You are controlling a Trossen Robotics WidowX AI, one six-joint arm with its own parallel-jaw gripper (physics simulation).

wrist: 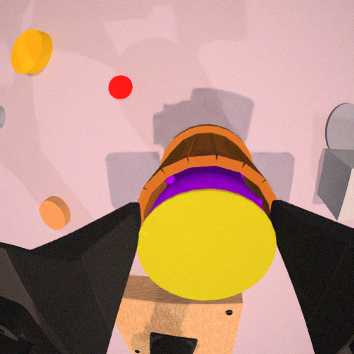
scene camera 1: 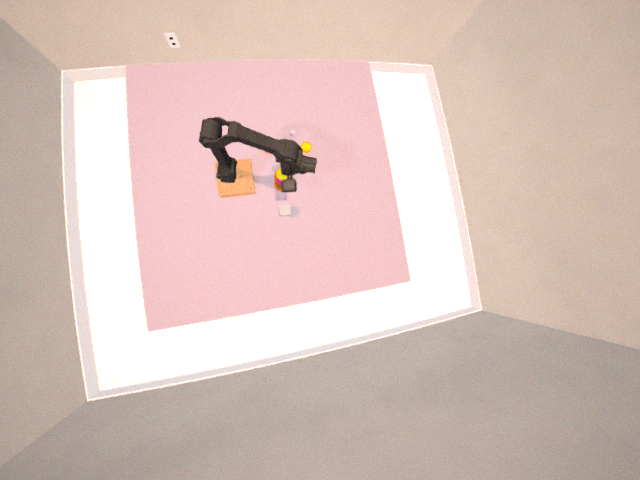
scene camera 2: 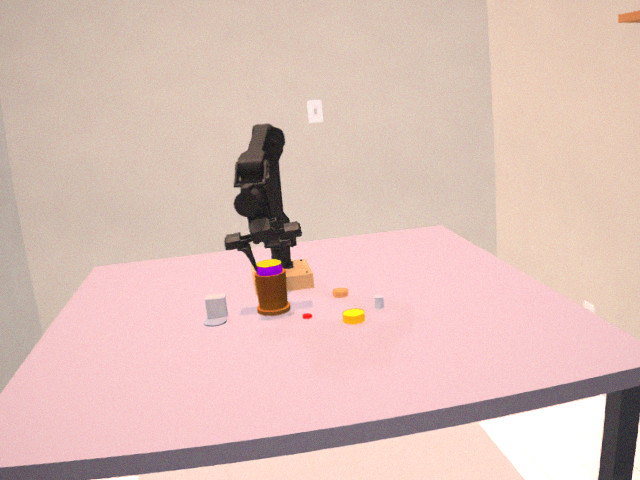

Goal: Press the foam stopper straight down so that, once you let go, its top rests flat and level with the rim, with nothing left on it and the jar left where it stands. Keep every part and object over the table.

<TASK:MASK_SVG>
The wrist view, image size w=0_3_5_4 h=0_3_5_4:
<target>gripper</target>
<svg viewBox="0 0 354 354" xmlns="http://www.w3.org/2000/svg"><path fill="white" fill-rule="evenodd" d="M138 202L124 204L67 235L63 235L33 249L0 242L0 354L107 353L114 322L138 245L138 232L141 223L140 204ZM274 199L271 202L269 219L275 230L277 249L280 251L296 298L299 301L314 353L354 354L354 228L285 202L282 199Z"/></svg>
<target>brown jar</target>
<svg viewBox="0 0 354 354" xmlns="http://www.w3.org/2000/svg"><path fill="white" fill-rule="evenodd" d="M197 124L184 129L171 140L164 150L160 166L145 183L137 201L140 204L141 217L137 254L140 265L145 273L162 289L187 299L223 299L248 289L258 282L267 272L268 268L270 268L275 256L276 236L269 219L271 202L277 198L263 175L254 166L247 146L235 133L216 124Z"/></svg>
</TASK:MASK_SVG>
